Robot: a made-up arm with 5 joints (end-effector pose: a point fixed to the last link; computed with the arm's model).
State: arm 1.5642 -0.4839 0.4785 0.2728 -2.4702
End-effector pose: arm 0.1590 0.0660 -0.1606 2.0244 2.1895 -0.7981
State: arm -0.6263 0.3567 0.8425 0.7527 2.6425
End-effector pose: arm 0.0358 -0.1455 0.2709 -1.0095 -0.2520 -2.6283
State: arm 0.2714 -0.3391 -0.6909 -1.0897 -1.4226
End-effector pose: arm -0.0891 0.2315 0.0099 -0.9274 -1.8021 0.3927
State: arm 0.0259 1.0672 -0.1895 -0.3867 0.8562
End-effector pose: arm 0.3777 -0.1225 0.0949 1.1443 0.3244 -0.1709
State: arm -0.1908 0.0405 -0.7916 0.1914 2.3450
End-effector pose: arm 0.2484 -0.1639 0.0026 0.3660 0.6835 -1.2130
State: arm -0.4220 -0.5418 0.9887 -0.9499 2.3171
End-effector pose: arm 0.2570 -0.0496 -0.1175 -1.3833 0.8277 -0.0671
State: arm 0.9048 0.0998 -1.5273 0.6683 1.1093
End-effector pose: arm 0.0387 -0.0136 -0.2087 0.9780 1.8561 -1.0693
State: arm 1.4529 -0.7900 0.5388 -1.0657 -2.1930
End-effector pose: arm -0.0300 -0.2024 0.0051 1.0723 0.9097 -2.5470
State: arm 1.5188 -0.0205 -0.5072 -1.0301 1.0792
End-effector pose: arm 0.1420 0.0567 -0.2346 -1.0512 1.5088 0.4906
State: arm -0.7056 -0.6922 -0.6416 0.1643 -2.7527
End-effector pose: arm 0.3081 -0.0482 -0.0336 -0.8363 0.9079 -0.8909
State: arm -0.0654 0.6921 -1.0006 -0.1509 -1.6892
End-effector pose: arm 0.1705 0.2354 0.2424 -1.1460 -1.2685 -1.1341
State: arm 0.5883 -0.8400 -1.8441 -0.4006 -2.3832
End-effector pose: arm 0.2933 0.1906 0.0657 -0.7042 0.3402 -0.1661
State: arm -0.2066 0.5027 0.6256 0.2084 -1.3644
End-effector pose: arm 0.3408 -0.1193 -0.0452 2.7012 0.4805 0.4352
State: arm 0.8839 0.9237 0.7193 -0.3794 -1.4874
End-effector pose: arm 0.2998 0.1091 -0.0747 1.6024 1.9276 0.2815
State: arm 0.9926 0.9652 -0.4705 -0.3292 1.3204
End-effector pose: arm 0.3344 0.1538 0.0826 0.3691 0.6086 0.4253
